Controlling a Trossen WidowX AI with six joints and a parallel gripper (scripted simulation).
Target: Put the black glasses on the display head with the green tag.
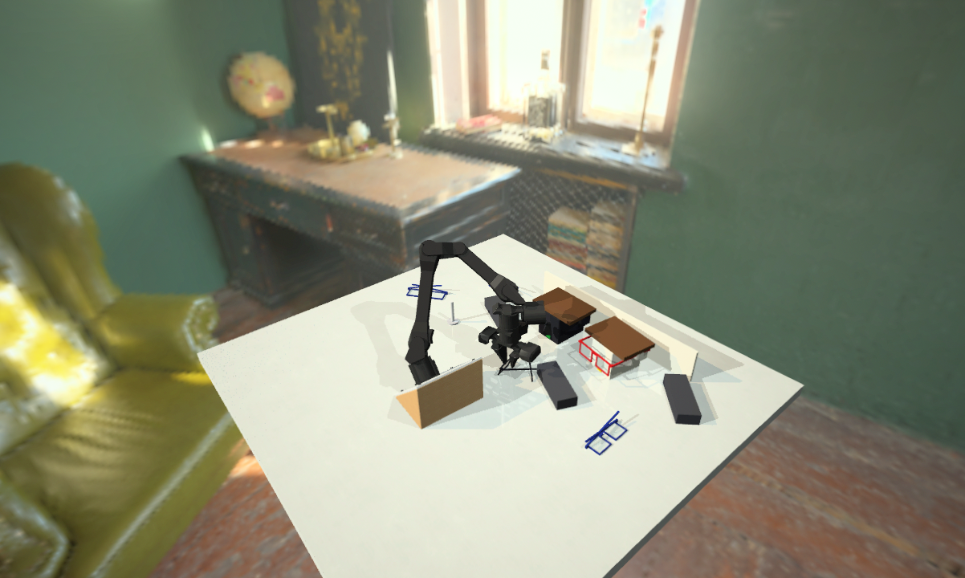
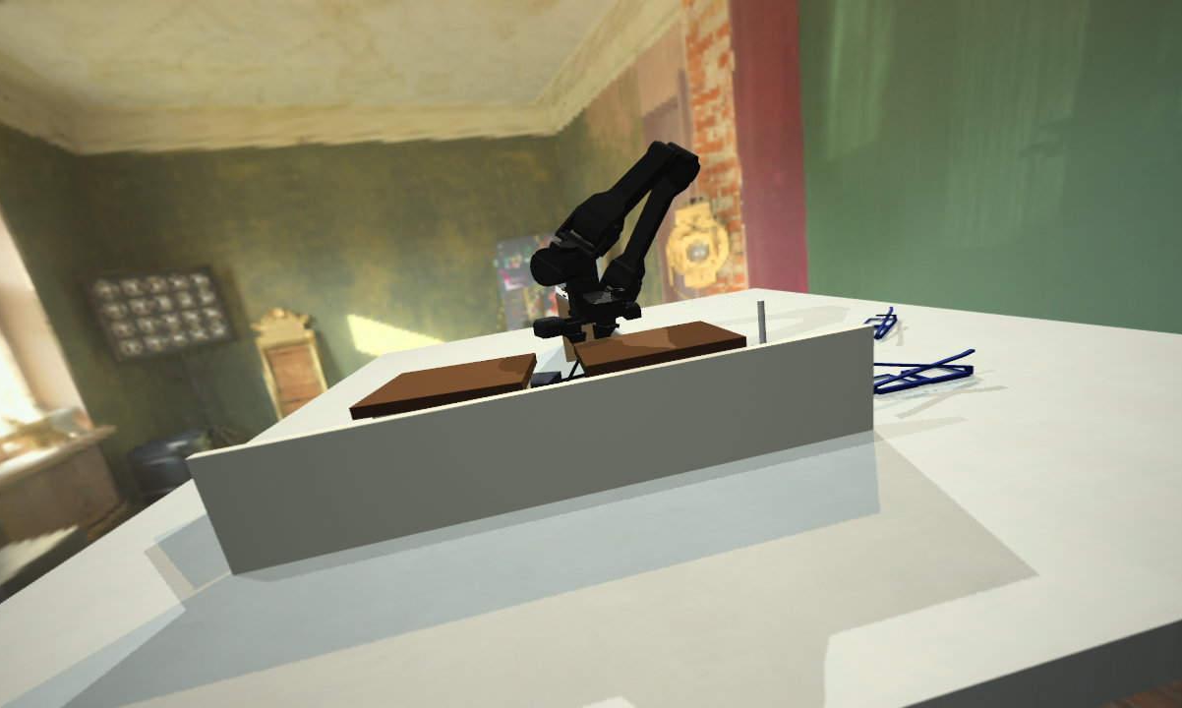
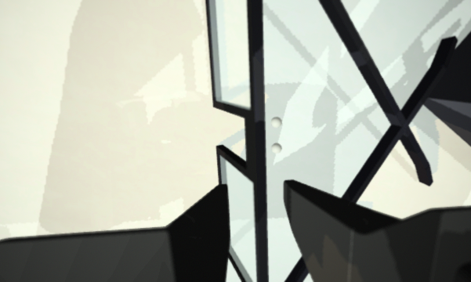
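My gripper tip is now 310 mm to the right of the white peg stand, 30 mm past it and 10 mm below it. Also, from my gripper tip: dark display head: 230 mm ahead, 70 mm to the left, 40 mm above; white back board: 380 mm ahead, 40 mm above, 20 mm to the right.
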